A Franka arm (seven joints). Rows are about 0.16 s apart.
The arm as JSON. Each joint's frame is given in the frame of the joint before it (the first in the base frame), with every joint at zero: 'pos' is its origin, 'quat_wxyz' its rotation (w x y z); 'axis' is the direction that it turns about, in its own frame. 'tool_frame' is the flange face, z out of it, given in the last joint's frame.
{
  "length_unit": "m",
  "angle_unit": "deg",
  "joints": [
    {
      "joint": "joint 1",
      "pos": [
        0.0,
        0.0,
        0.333
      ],
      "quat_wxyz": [
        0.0,
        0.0,
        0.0,
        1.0
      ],
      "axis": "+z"
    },
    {
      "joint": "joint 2",
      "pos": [
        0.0,
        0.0,
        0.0
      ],
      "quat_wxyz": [
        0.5,
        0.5,
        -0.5,
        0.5
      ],
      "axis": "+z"
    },
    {
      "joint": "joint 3",
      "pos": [
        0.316,
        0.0,
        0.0
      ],
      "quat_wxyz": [
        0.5,
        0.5,
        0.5,
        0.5
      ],
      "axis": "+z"
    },
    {
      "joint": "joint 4",
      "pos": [
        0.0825,
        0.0,
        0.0
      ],
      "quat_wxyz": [
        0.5,
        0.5,
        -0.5,
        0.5
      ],
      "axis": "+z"
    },
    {
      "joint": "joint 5",
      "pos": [
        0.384,
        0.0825,
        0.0
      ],
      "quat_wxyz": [
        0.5,
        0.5,
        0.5,
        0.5
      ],
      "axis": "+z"
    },
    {
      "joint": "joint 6",
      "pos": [
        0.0,
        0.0,
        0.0
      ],
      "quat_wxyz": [
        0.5,
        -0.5,
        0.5,
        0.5
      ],
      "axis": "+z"
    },
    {
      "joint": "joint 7",
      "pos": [
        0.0,
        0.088,
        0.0
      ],
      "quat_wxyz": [
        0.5,
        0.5,
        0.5,
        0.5
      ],
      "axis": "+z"
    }
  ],
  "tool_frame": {
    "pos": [
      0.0,
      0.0,
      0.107
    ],
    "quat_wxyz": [
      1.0,
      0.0,
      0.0,
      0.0
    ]
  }
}
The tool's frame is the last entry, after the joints.
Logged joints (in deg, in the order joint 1, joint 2, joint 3, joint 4, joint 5, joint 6, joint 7), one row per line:
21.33, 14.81, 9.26, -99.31, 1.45, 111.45, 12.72
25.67, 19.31, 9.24, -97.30, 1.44, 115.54, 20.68
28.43, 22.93, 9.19, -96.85, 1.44, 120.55, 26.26
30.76, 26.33, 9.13, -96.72, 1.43, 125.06, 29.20
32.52, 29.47, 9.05, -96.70, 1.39, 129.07, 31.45
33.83, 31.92, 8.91, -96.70, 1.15, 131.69, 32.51
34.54, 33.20, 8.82, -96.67, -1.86, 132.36, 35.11
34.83, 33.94, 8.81, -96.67, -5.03, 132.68, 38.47
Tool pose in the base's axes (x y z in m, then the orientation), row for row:
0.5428, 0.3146, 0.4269, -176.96, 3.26, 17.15
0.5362, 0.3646, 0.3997, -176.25, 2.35, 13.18
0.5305, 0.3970, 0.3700, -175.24, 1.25, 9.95
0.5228, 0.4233, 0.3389, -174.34, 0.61, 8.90
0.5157, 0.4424, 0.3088, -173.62, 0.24, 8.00
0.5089, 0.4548, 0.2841, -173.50, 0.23, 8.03
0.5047, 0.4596, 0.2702, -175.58, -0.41, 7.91
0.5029, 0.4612, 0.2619, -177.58, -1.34, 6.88
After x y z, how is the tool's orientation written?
As angles about the fixed x, y, z axes (roll, pitch, yaw), in degrees.
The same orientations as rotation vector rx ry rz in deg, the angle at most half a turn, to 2 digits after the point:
-175.43, -26.32, 5.69
-175.34, -20.14, 4.26
-174.69, -15.13, 2.54
-173.88, -13.49, 1.59
-173.23, -12.09, 1.04
-173.10, -12.13, 1.04
-175.14, -12.13, -0.16
-177.17, -10.69, -1.85

